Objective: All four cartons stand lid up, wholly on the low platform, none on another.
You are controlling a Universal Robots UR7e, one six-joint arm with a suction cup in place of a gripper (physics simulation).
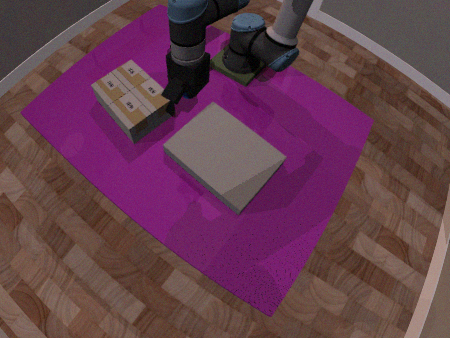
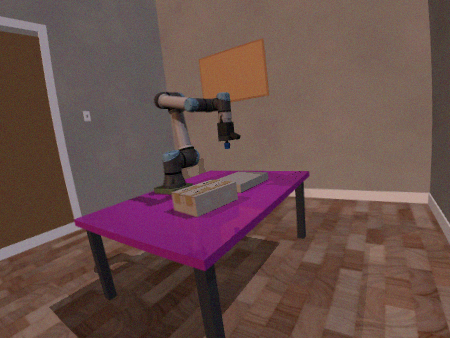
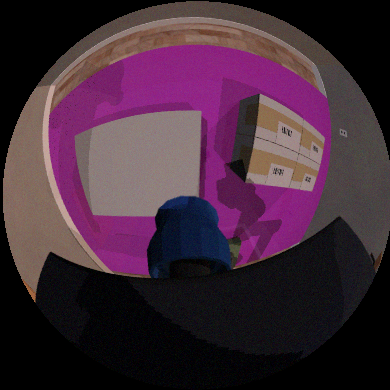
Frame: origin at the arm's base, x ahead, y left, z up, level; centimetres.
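Seen in the pictures: hand, its tool point: (image 2: 227,148) (image 3: 186,224); arm's base, origin of its link: (image 1: 241,60) (image 2: 174,185).
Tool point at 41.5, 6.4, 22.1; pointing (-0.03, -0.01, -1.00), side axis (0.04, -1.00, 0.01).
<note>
Pixels of each thing's top centre, then the offset from my tool point to it, as dx, dy, dz. Level surfaces: height alone.
- front carton, centre of its top: (image 3: 283,124) (image 1: 129,109) (image 2: 220,184) +6.6, -20.6, -15.7
- right carton, centre of its top: (image 3: 275,165) (image 1: 151,94) -2.5, -18.7, -15.7
- left carton, centre of its top: (image 3: 313,143) (image 1: 109,87) (image 2: 199,191) +4.0, -34.0, -15.7
- back carton, centre of its top: (image 3: 306,174) (image 1: 130,74) (image 2: 187,189) -5.2, -32.2, -15.7
- low grey platform, centre of its top: (image 3: 125,171) (image 1: 225,150) (image 2: 239,177) -1.7, +12.9, -20.3
- magenta table, height of its surface: dz -25.1
Four cartons stand lid up, side by side in a two-by-two block on the table, apart from the platform: one front carton (image 1: 130,106) (image 3: 287,131), one right carton (image 1: 151,90) (image 3: 278,171), one left carton (image 1: 110,85) (image 3: 315,147) and one back carton (image 1: 131,70) (image 3: 307,178). Their lids show tan tape and labels. The low grey platform (image 1: 225,150) (image 2: 252,181) (image 3: 145,165) has a bare top. My gripper (image 1: 187,95) (image 2: 227,145) (image 3: 186,225), a blue suction cup, hangs high and holds nothing; its underside is hidden.
The magenta table (image 1: 75,145) (image 2: 150,220) (image 3: 165,75) carries the cartons and the platform. The arm's base stands on a green plate (image 1: 245,79) (image 2: 162,190) at the back of the table. Arm shadows fall on the table.
</note>
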